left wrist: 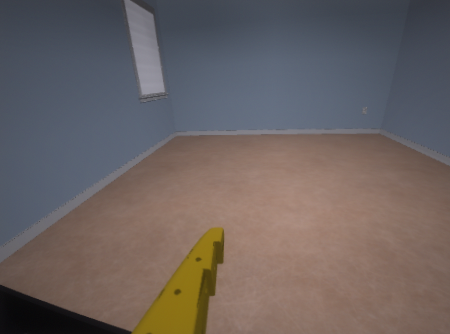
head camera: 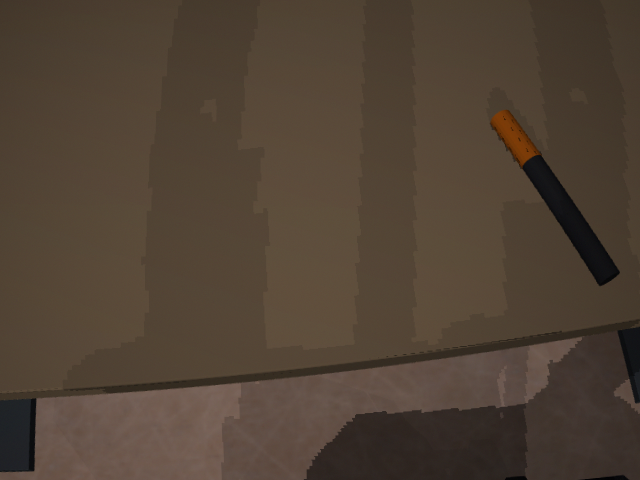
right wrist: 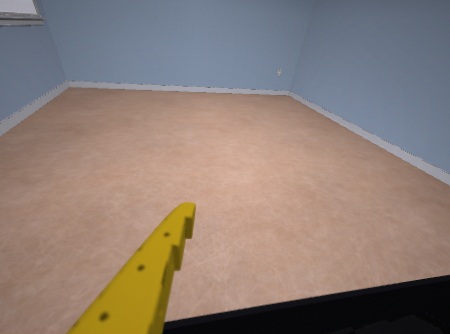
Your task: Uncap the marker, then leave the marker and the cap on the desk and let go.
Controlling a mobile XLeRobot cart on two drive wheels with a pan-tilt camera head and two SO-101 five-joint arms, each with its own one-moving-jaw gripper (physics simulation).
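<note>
The marker lies on the desk at the right of the head view, slanting from upper left to lower right. Its body is black, and the orange ribbed cap sits on its upper-left end. The body's lower-right end points toward the desk's near edge. My left gripper shows one yellow notched jaw over the floor; it is fully open and empty. My right gripper also shows one yellow notched jaw over the floor and is fully open and empty. Both are away from the marker, which does not show in either wrist view.
The desk's near edge crosses the lower head view, with pinkish floor below it. Dark slabs show beyond this edge at the lower left and far right. Blue walls stand far off in both wrist views.
</note>
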